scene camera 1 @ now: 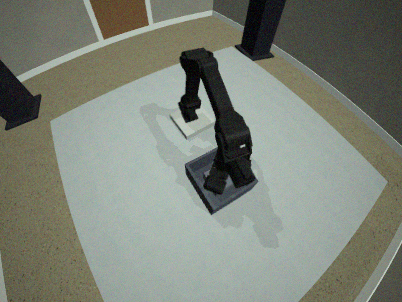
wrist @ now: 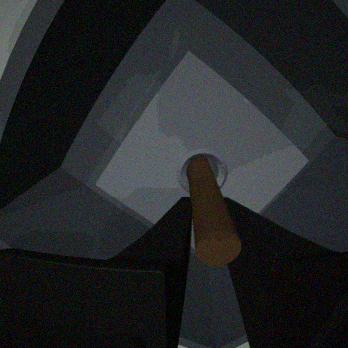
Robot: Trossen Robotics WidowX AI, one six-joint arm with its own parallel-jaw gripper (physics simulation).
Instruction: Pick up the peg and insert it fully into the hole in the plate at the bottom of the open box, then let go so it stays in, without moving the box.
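Where they show: gripper, between the fingertips: [scene camera 1: 219,173] [wrist: 203,205]; arm's base, origin of its link: [scene camera 1: 189,116].
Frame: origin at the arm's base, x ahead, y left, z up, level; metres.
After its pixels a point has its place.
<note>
The brown round peg [wrist: 210,220] {x 0.339, y -0.009, z 0.083 m} is held between the fingers of my gripper [wrist: 203,205] {x 0.330, y -0.020, z 0.051 m}, which is shut on it. Its far end overlaps the ringed hole [wrist: 222,172] {x 0.345, y -0.022, z 0.031 m} in the wrist view; whether the tip is inside the hole or just above it I cannot tell. The light grey plate [wrist: 150,150] {x 0.325, y 0.014, z 0.028 m} lies at the bottom of the dark blue-grey open box [scene camera 1: 198,193] {x 0.354, y -0.109, z -0.002 m} [wrist: 307,210] {x 0.369, y -0.096, z 0.016 m}. In the scene view my gripper reaches down into the box, and the peg and hole are hidden there behind the fingers and arm.
The arm's white base plate [scene camera 1: 186,131] {x 0.076, y -0.046, z -0.001 m} stands on the pale table top [scene camera 1: 125,210] {x 0.304, y -0.391, z -0.030 m} behind the box. The box walls rise close around the fingers. Dark pillars [scene camera 1: 260,27] [scene camera 1: 15,97] stand beyond the table.
</note>
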